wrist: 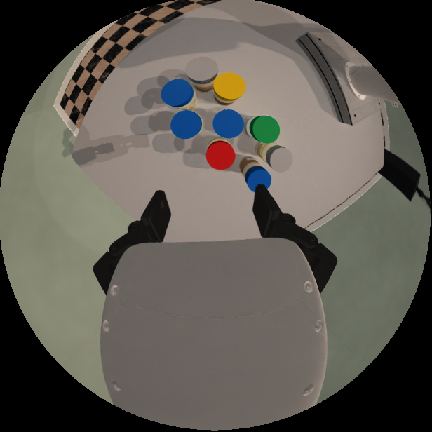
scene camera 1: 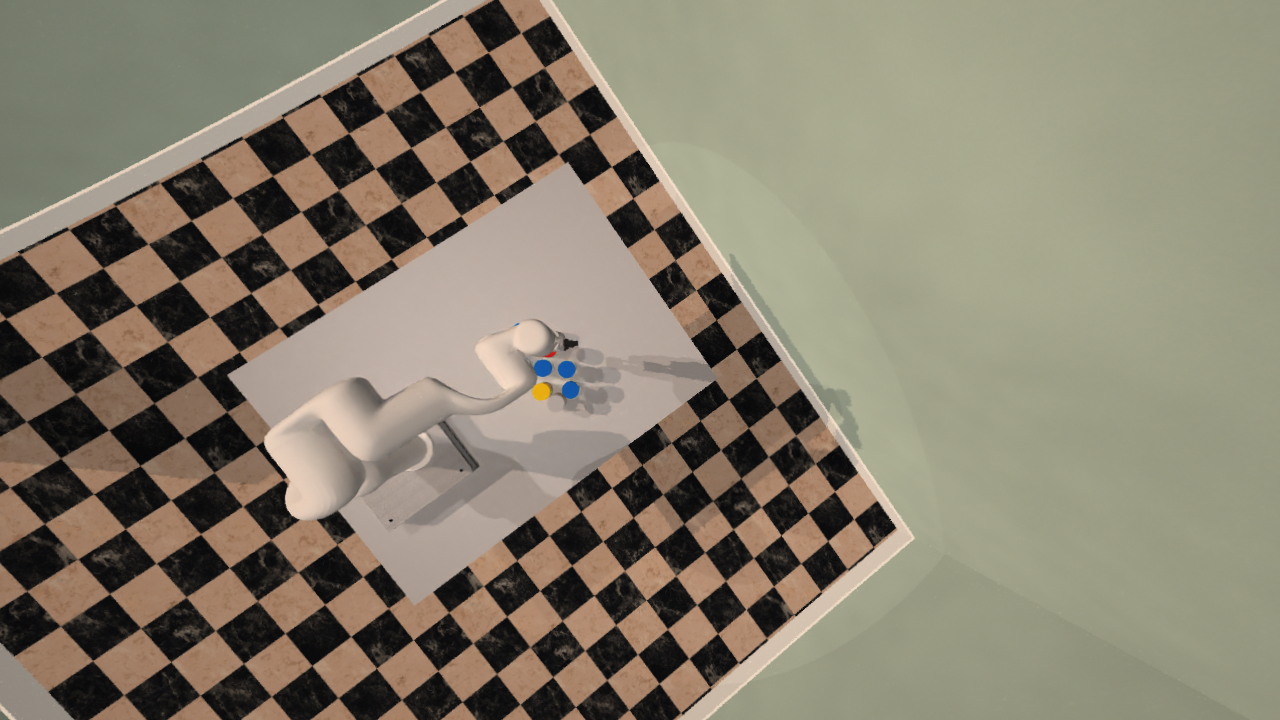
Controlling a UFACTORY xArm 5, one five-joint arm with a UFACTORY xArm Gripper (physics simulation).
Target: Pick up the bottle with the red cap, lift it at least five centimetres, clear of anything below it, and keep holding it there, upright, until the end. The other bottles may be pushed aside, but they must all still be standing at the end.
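Places are measured from the arm's base along level axes (x ahead, y left, z up), in millimetres.
Pixels of known places: arm's base at its link origin: [scene camera 1: 412, 449].
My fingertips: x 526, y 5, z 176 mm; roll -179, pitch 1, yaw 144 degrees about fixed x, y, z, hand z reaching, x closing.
Observation:
For each thing: its top centre in the pictures, then the offset to it from my fingertips. Level surfaces: height alone.
- red-capped bottle at its top centre: [scene camera 1: 547, 348] 138 mm down, 15 mm back, 6 mm left
- yellow-capped bottle at its top centre: [scene camera 1: 541, 391] 138 mm down, 111 mm back, 92 mm right
- grey-capped bottle at its top centre: [scene camera 1: 555, 403] 138 mm down, 97 mm back, 149 mm right
- pale table top at its surface level: 243 mm down
The red-capped bottle [scene camera 1: 550, 353] [wrist: 220, 155] stands upright among the other bottles; in the scene view the robot's wrist hides most of it. My gripper [wrist: 210, 199] is open and empty, its fingers spread wide, above the bottles. In the wrist view the red cap lies ahead of the gap between the fingertips. The right fingertip overlaps the edge of a blue-capped bottle [wrist: 258, 179]. Another blue-capped bottle [scene camera 1: 542, 368] [wrist: 228, 123] stands close behind the red one, and a second [scene camera 1: 566, 368] [wrist: 186, 124] stands behind it to the left. The exact height of the fingers cannot be told.
A green-capped bottle [wrist: 264, 129] and a grey-capped bottle [wrist: 279, 158] stand to the right. Farther back are a yellow-capped bottle [scene camera 1: 540, 391] [wrist: 229, 86], a blue-capped bottle [scene camera 1: 570, 389] [wrist: 177, 93] and a grey-capped bottle [scene camera 1: 555, 402] [wrist: 202, 70]. All stand on the pale table top [scene camera 1: 429, 304].

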